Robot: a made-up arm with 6 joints.
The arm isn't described. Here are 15 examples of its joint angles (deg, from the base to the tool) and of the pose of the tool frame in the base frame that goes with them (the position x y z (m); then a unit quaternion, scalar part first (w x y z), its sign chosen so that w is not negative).
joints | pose
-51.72 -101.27 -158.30 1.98 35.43 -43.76 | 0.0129 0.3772 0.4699 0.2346 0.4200 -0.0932 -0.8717
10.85 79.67 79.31 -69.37 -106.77 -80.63 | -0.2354 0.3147 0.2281 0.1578 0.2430 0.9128 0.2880
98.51 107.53 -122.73 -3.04 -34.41 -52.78 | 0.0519 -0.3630 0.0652 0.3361 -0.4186 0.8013 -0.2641
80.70 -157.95 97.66 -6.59 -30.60 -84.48 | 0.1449 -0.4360 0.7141 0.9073 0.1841 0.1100 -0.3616
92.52 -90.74 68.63 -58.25 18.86 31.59 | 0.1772 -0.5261 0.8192 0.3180 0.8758 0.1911 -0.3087
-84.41 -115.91 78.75 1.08 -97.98 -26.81 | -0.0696 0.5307 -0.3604 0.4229 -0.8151 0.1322 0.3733
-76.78 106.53 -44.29 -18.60 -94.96 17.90 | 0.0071 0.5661 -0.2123 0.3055 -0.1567 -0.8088 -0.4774
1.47 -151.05 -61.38 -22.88 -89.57 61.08 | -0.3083 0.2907 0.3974 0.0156 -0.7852 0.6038 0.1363
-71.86 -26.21 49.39 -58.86 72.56 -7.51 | 0.0628 0.7934 -0.3889 0.4371 0.2831 -0.8483 -0.0957
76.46 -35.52 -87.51 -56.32 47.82 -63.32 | 0.3139 -0.3774 0.2245 0.1556 0.6358 0.4564 0.6027
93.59 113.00 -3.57 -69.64 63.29 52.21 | -0.5183 -0.4813 0.6257 0.6226 0.3451 0.5257 0.4657
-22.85 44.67 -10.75 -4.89 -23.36 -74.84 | 0.2227 0.5549 0.3063 0.6586 0.2112 0.6305 0.3524
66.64 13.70 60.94 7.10 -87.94 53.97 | -0.0469 0.0639 0.6030 0.8645 0.0268 -0.4073 -0.2934
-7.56 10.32 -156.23 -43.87 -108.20 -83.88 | 0.0219 0.0558 0.4460 0.1479 0.5843 -0.7455 0.2844
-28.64 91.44 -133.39 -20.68 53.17 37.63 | -0.1845 -0.0750 0.4289 0.2423 0.4442 0.5529 0.6620
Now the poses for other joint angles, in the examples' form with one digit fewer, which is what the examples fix.
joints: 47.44 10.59 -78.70 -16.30 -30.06 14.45
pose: 0.184 -0.215 0.323 0.479 -0.603 -0.009 -0.638
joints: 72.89 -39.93 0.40 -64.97 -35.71 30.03
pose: 0.181 -0.070 0.702 0.843 0.381 -0.008 -0.381
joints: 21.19 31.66 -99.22 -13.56 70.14 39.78
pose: 0.185 -0.339 0.605 0.209 -0.682 -0.633 -0.301
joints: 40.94 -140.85 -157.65 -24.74 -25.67 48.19
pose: 0.125 -0.364 0.474 0.156 -0.922 -0.075 0.346
